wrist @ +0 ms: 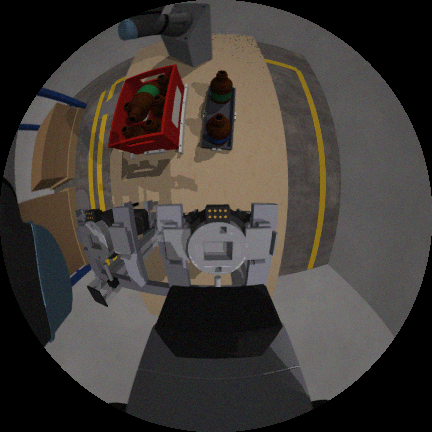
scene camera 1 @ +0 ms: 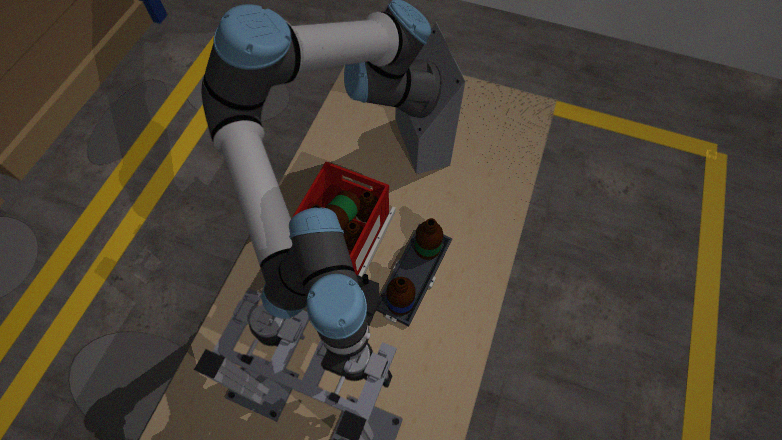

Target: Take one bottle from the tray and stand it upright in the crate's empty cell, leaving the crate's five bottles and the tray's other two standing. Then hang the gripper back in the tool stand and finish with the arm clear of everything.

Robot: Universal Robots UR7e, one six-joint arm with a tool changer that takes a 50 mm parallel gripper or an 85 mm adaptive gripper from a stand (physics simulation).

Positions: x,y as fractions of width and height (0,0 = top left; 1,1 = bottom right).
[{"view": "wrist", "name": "round-topped tool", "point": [0.24,0.56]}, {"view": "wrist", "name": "tool stand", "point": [0.30,0.63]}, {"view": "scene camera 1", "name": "green-banded bottle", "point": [0.55,0.54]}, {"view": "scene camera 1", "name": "blue-banded bottle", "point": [0.51,0.66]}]
